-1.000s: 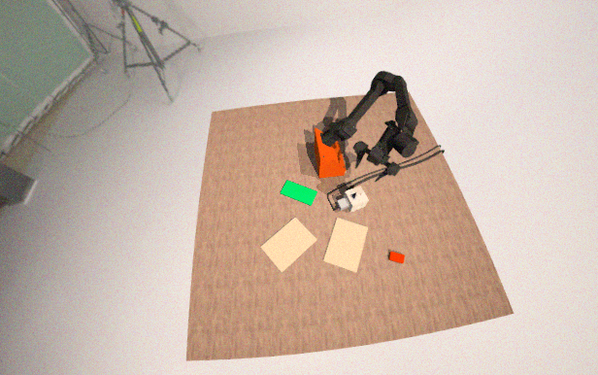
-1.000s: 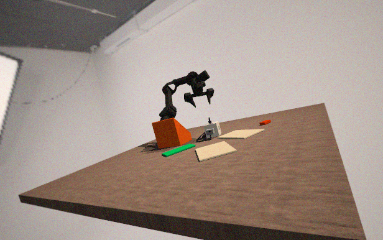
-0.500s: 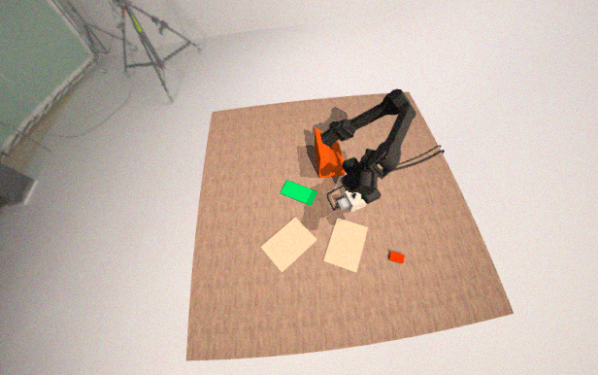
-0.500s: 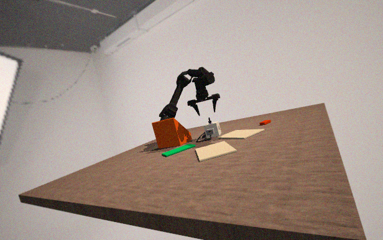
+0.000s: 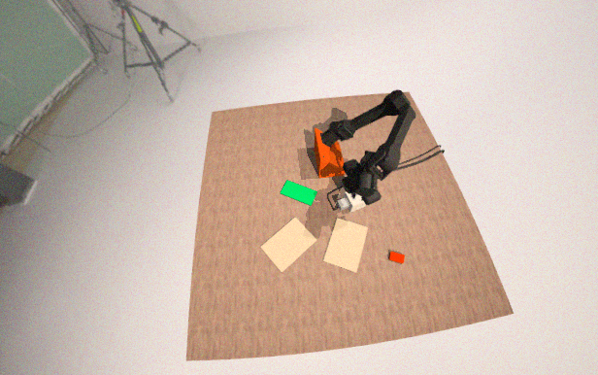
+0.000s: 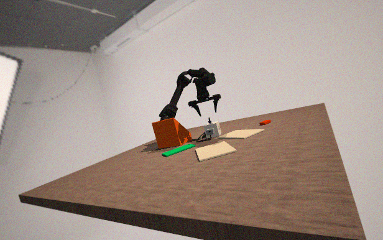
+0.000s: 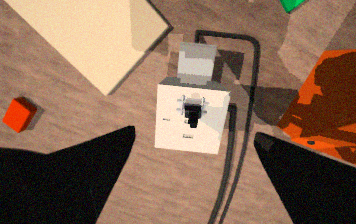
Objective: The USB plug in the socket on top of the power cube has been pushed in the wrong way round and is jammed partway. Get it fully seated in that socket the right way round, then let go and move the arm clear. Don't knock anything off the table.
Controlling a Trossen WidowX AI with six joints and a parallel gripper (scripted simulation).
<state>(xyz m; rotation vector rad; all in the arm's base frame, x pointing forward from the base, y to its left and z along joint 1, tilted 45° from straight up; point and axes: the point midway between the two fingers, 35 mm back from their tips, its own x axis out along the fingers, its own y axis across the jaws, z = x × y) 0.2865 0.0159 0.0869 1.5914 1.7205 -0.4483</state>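
The black USB plug is 4 cm below my gripper tip. Also, from my gripper tip: green flat piece (9 cm behind, 23 cm to the right, 13 cm below).
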